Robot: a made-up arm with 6 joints.
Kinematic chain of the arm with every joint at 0, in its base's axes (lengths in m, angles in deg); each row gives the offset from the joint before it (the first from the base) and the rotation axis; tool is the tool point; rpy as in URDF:
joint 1: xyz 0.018 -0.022 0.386 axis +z
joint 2: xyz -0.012 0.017 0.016 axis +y
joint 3: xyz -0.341 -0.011 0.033 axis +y
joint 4: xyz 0.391 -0.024 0.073 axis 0.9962 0 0.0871
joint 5: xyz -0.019 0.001 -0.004 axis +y
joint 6: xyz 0.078 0.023 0.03 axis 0.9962 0 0.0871
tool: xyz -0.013 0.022 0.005 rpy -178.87 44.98 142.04
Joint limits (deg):
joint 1: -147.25..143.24
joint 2: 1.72..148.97
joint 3: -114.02..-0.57
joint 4: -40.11..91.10
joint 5: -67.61..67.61
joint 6: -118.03..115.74
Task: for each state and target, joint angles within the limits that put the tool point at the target. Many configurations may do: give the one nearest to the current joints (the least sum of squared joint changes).
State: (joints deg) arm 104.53 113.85 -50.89 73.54 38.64 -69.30
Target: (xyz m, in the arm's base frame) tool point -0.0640 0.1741 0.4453
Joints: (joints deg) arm 100.19 68.95 -14.51 66.68 52.91 -74.74
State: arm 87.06 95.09 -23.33 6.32 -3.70 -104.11
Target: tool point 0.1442 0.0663 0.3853
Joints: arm 33.76 62.08 -3.48 5.45 -1.68 -112.13
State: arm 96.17 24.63 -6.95 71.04 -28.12 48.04
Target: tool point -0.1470 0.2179 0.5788
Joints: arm 134.79 64.22 -27.49 62.35 -15.21 44.56
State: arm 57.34 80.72 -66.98 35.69 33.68 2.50
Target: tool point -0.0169 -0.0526 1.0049
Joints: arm 65.50 33.08 -78.48 40.29 25.59 4.56
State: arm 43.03 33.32 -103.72 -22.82 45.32 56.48
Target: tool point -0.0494 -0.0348 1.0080
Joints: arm 19.45 31.25 -85.75 -15.86 41.73 49.33
